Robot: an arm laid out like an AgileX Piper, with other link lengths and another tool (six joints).
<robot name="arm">
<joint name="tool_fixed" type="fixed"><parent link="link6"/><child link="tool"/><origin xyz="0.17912 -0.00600 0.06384" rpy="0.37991 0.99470 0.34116"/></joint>
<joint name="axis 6" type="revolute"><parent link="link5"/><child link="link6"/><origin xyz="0.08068 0.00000 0.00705"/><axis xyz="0.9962 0 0.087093"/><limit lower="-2.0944" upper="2.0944"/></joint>
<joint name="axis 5" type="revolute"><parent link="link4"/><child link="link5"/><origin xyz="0.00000 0.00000 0.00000"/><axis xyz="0 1 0"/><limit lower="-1.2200" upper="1.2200"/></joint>
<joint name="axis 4" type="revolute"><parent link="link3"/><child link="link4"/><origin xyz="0.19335 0.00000 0.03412"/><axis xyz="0.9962 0 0.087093"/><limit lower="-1.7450" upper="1.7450"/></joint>
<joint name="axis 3" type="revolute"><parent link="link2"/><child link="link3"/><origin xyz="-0.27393 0.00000 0.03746"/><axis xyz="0 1 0"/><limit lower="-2.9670" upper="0.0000"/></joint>
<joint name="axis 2" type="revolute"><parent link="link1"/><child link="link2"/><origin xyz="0.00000 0.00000 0.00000"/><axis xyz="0 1 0"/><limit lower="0.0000" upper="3.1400"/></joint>
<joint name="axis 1" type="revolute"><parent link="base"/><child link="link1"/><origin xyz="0.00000 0.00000 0.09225"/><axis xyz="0 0 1"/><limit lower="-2.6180" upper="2.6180"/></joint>
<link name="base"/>
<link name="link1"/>
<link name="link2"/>
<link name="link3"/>
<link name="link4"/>
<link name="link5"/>
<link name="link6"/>
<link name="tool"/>
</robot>
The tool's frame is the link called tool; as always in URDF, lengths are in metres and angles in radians.
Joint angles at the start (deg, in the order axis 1, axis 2, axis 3, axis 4, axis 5, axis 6):
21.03 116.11 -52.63 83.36 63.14 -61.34
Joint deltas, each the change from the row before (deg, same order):
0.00 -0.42 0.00 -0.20 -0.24 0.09
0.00 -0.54 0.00 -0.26 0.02 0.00
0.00 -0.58 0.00 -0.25 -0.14 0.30
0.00 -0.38 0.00 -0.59 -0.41 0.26
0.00 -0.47 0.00 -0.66 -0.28 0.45
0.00 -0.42 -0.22 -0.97 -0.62 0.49
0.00 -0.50 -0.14 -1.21 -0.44 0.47
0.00 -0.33 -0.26 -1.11 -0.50 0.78
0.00 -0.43 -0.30 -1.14 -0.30 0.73
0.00 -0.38 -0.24 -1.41 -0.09 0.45
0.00 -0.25 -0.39 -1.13 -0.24 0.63
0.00 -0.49 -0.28 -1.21 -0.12 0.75
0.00 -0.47 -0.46 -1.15 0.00 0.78
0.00 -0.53 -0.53 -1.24 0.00 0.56
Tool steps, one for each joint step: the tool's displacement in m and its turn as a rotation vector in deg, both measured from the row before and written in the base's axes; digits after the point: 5 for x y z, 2 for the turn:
0.00040 -0.00048 0.00138 -0.14 -0.45 0.01
-0.00052 -0.00009 0.00289 0.08 -0.55 0.23
0.00005 -0.00043 0.00243 -0.07 -0.38 0.00
-0.00028 -0.00123 -0.00035 -0.51 -0.42 0.15
-0.00080 -0.00118 0.00031 -0.45 -0.30 0.19
0.00039 -0.00172 -0.00089 -0.80 -0.64 0.23
-0.00110 -0.00189 -0.00066 -0.80 -0.64 0.52
0.00000 -0.00189 -0.00142 -0.86 -0.35 0.23
-0.00040 -0.00156 -0.00013 -0.69 -0.45 0.38
-0.00212 -0.00168 -0.00054 -0.70 -0.55 0.84
-0.00008 -0.00144 -0.00067 -0.68 -0.45 0.42
-0.00095 -0.00163 0.00040 -0.63 -0.44 0.47
-0.00032 -0.00114 0.00133 -0.49 -0.49 0.46
-0.00013 -0.00112 0.00186 -0.47 -0.82 0.64

